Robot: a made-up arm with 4 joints. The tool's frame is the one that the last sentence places.
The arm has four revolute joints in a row. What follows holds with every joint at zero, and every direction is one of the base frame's. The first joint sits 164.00 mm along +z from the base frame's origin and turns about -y. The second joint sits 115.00 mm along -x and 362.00 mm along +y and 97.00 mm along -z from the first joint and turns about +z. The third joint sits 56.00 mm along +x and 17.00 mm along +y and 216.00 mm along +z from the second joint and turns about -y. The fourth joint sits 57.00 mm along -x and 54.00 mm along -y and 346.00 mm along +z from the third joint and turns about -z. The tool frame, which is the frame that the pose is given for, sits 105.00 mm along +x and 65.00 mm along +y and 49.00 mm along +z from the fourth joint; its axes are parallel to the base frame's.
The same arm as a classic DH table. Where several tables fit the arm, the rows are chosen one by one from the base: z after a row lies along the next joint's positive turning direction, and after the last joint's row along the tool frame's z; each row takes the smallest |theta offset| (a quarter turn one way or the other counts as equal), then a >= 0, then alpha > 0; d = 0 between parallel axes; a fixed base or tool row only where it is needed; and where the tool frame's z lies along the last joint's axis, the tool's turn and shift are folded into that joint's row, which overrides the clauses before.
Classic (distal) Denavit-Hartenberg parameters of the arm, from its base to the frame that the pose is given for. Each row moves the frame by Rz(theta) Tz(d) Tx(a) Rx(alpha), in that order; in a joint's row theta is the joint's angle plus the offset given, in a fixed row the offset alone. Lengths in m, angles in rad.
base (fixed): theta offset 0.0000  d 0.1640  a 0.0000  alpha 1.5708
joint 1: theta offset 0.0000  d -0.3620  a -0.1150  alpha -1.5708
joint 2: theta offset 0.0000  d 0.1190  a 0.0560  alpha 1.5708
joint 3: theta offset 0.0000  d 0.0370  a -0.0570  alpha 1.5708
joint 4: theta offset -0.5543  d 0.0000  a 0.1235  alpha 3.1416
tool (fixed): theta offset -0.5543  d 0.3950  a 0.0000  alpha 0.0000

